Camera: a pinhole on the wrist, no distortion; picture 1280 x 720 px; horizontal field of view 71.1 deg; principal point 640.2 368.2 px. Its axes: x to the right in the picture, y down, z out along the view. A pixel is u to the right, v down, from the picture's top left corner.
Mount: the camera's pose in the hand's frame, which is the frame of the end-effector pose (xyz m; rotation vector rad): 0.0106 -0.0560 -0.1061 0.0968 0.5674 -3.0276
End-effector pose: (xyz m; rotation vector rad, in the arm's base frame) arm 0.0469 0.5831 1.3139 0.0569 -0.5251 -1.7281
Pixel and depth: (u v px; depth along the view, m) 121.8 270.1 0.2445
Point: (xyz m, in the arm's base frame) -0.1342 0.5127 1.4317
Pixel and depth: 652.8 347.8 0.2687
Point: -0.1341 0.6546 1.3872
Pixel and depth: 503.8 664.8 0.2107
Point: -0.1631 0.5949 1.3098
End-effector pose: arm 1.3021 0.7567 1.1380 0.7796 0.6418 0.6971
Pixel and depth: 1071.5 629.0 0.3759
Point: 1.4277 0.3862 1.0482
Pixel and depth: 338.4 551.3 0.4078
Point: 1.6543 0.6126 1.0251
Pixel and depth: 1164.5 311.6 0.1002
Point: 1.2870 0.6761 1.0723
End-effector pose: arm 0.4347 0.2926 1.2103 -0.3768 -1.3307 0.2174
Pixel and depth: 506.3 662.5 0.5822
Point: 0.0648 -0.0305 1.5256
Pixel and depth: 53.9 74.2 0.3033
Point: 0.2539 0.3338 1.4460
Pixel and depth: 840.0 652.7 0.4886
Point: 0.1097 -0.0600 1.3120
